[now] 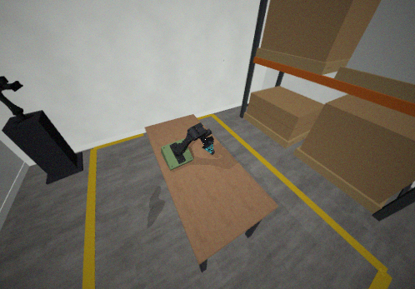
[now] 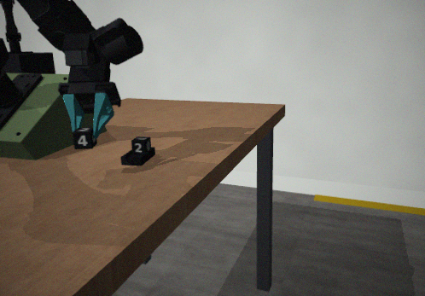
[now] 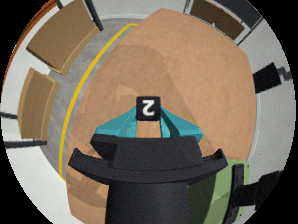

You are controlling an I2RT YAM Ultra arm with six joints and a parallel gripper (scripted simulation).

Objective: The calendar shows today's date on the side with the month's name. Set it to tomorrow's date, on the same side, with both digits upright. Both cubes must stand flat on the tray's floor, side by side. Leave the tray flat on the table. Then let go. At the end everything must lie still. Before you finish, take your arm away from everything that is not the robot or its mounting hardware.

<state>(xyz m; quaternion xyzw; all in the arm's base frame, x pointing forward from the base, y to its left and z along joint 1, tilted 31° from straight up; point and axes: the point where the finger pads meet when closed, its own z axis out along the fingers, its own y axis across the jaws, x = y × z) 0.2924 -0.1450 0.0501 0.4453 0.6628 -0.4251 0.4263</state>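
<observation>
The black cube is 10 mm to the right of my hand and 10 mm below it. Round my hand: black tray: 40 mm ahead, 120 mm to the left, 80 mm below.
</observation>
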